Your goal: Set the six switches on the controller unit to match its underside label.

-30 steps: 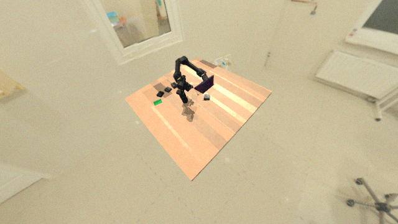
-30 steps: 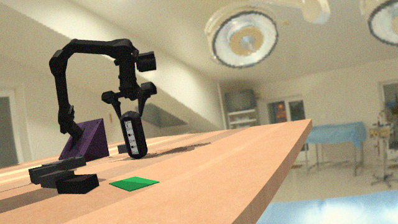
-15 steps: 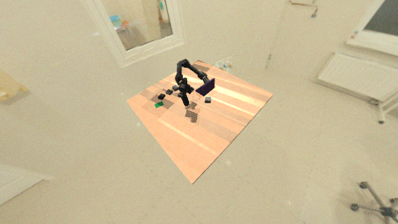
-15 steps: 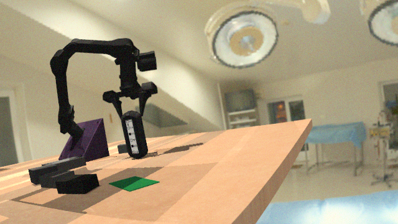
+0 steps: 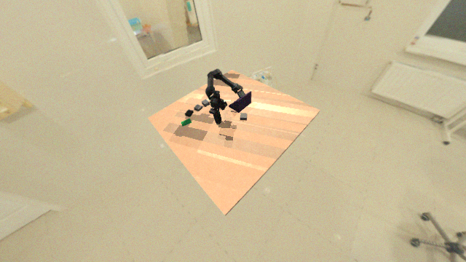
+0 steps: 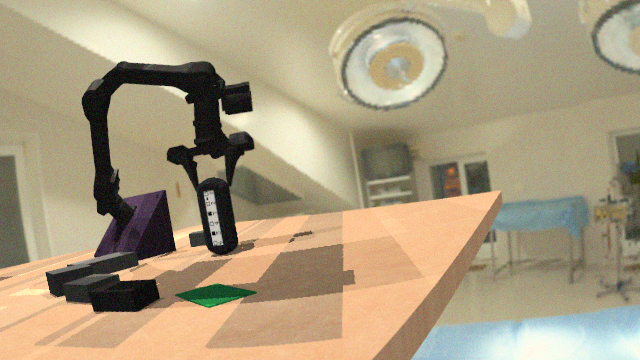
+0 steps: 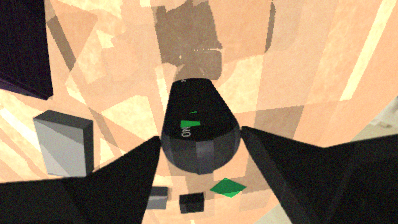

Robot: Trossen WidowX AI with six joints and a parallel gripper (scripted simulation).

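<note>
Right now the grey block is 210 mm behind my gripper tip, 130 mm to the left of it and 120 mm below it. Round my gripper tip: flat green card 220 mm ahead, 260 mm to the right, 140 mm below.
</note>
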